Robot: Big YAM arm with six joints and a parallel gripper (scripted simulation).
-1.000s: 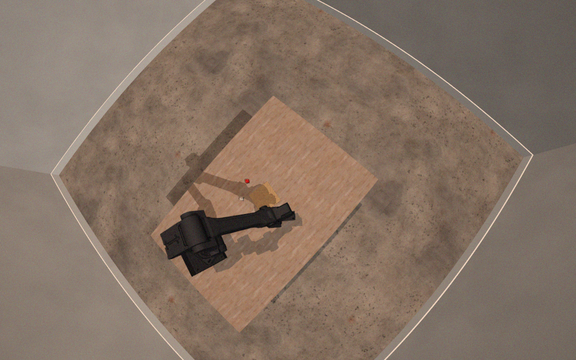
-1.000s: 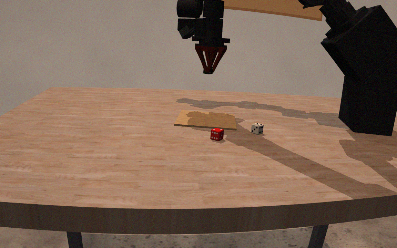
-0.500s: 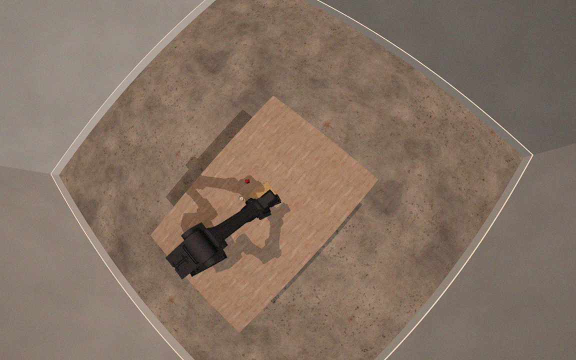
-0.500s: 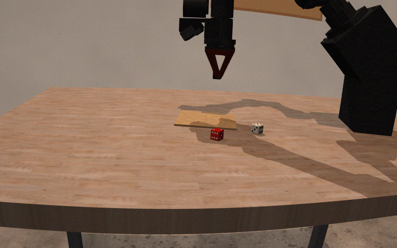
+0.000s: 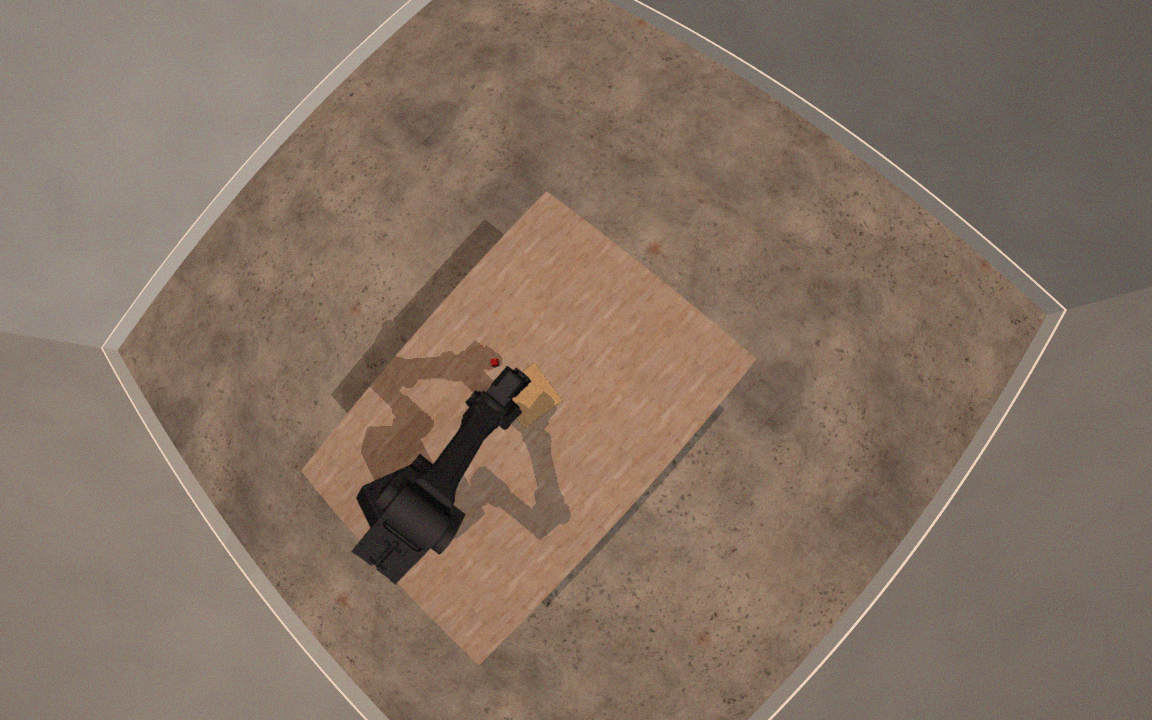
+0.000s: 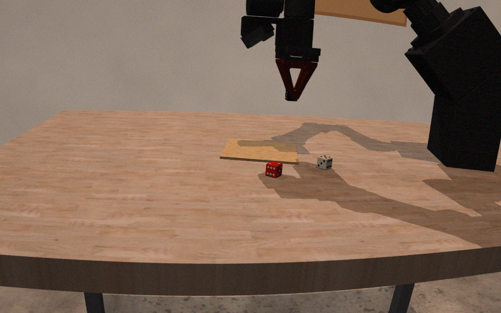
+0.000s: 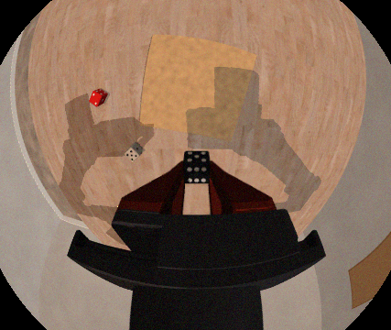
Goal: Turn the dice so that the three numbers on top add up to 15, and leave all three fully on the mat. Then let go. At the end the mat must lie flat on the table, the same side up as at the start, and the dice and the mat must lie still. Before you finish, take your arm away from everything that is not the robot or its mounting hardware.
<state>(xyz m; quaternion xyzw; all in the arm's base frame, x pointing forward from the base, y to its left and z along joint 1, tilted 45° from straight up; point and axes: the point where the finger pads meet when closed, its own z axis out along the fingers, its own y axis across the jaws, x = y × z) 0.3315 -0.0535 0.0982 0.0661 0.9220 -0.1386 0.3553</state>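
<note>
Right now my hand is 5 cm short of the tan mat, 1 cm to the left of it and 11 cm above it. From my hand the other things lie so: red die 10 cm ahead, 12 cm to the left, 10 cm below; then black die right at my hand; then white die 1 cm behind, 11 cm to the left, 10 cm below.
</note>
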